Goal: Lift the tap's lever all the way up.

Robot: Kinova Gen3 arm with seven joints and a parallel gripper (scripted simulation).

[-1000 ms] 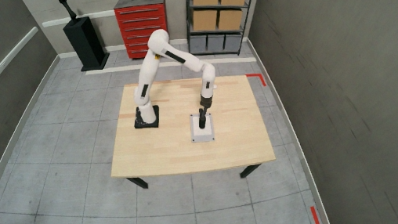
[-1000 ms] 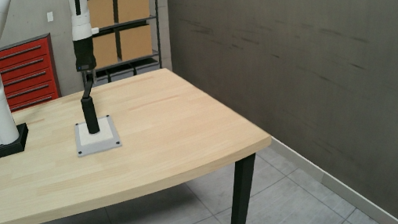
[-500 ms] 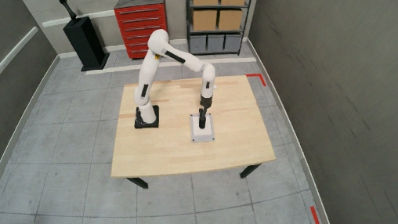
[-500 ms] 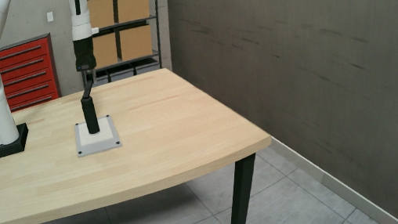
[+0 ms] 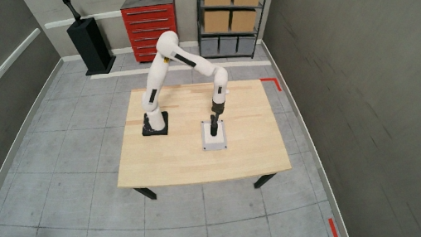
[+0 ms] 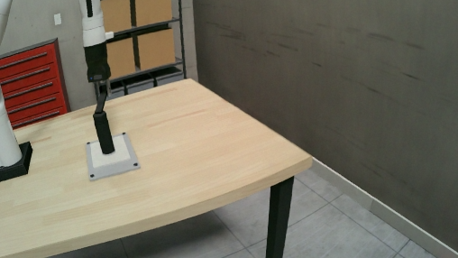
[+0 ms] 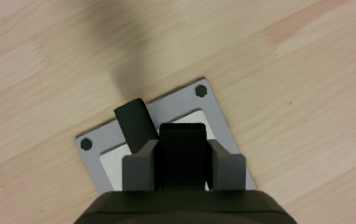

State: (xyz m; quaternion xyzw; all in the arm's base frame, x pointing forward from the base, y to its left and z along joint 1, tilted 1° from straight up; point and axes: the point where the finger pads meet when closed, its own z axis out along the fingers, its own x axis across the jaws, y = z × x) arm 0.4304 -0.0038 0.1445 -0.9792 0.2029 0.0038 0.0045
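Right now my hand is 10 mm past the black lever, 30 mm to the left of it and 10 mm above it. The rest, counted from my hand: tap 20 mm behind, 50 mm to the right, 70 mm below; plate 30 mm behind, 70 mm to the right, 180 mm below.
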